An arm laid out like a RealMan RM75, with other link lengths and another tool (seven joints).
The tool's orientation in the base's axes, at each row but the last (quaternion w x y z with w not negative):
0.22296, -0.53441, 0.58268, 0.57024
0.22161, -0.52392, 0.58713, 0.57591
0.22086, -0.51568, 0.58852, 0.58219
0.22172, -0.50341, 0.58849, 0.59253
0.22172, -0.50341, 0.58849, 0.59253
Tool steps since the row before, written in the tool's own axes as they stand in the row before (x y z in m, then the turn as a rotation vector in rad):
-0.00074, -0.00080, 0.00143, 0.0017, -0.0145, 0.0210
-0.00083, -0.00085, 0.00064, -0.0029, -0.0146, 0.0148
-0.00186, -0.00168, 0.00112, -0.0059, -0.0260, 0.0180
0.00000, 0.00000, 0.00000, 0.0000, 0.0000, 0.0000
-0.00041, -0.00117, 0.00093, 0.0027, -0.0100, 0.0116
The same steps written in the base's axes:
0.00045, 0.00174, -0.00006, 0.0048, 0.0215, -0.0129
0.00081, 0.00106, 0.00019, 0.0087, 0.0176, -0.0075
0.00176, 0.00203, 0.00058, 0.0185, 0.0240, -0.0109
0.00000, 0.00000, 0.00000, 0.0000, 0.0000, 0.0000
0.00085, 0.00124, -0.00039, 0.0036, 0.0119, -0.0094

